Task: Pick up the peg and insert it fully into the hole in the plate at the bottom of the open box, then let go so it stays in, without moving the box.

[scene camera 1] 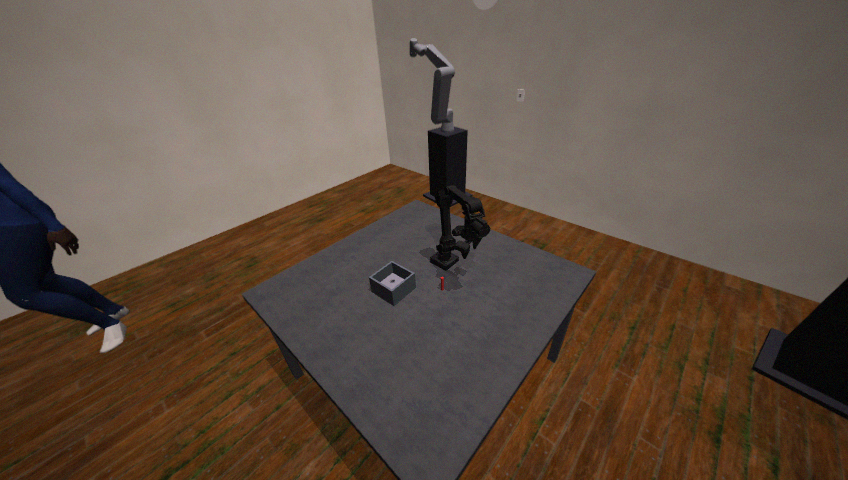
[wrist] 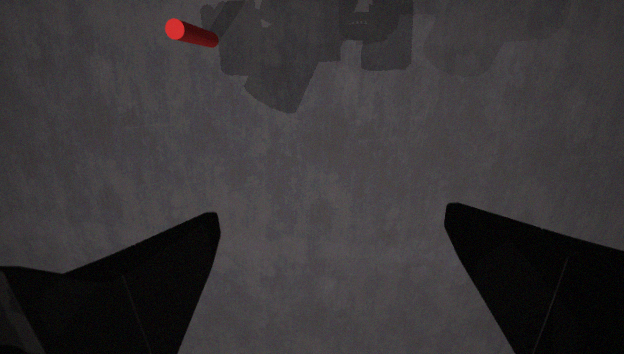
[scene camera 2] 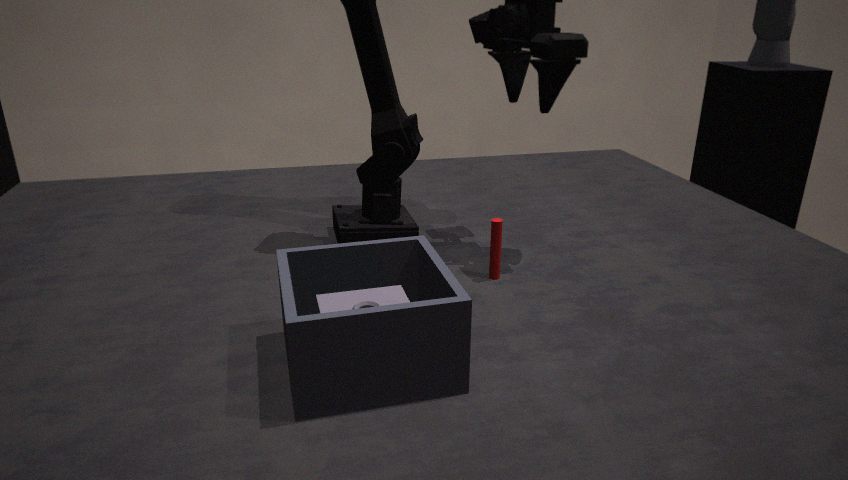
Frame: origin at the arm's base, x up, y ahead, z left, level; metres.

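Seen in the pictures: gripper, fingertip midpoint: (scene camera 1: 469, 253) (wrist: 332, 219) (scene camera 2: 528, 107); arm's base, link origin: (scene camera 1: 444, 258) (scene camera 2: 380, 217).
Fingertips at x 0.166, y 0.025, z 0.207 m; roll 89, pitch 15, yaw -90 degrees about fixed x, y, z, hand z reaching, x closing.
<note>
Offsets run from my fingertips to a thing's top centre. Level surfaces: height alone.
A red peg @[dx -0.120, dy +0.121, dz -0.060 m] (scene camera 1: 442, 283) (scene camera 2: 495, 249) (wrist: 198, 35) stands upright on the table, to the right of the box in both scene views. It shows at the upper left in the wrist view, ahead of the left finger. The grey open box @[dx -0.102, dy +0.306, dz -0.222 m] (scene camera 1: 402, 292) (scene camera 2: 380, 359) stands on the table with a pale plate @[dx -0.139, dy +0.306, dz -0.222 m] (scene camera 1: 385, 282) (scene camera 2: 333, 300) at its bottom. The plate's hole is partly hidden by the near wall in scene camera 2. My gripper (scene camera 1: 470, 251) (scene camera 2: 529, 106) (wrist: 332, 219) is open and empty, pointing down, well above the table and apart from the peg.
The arm's black base (scene camera 1: 443, 260) (scene camera 2: 376, 230) stands on the table @[dx -0.200 m] (scene camera 1: 410, 368) (scene camera 2: 624, 368) behind the box and peg. A grey arm on a black pedestal (scene camera 1: 447, 160) (scene camera 2: 758, 133) stands beyond the table. A person in blue (scene camera 1: 26, 255) is at the far left.
</note>
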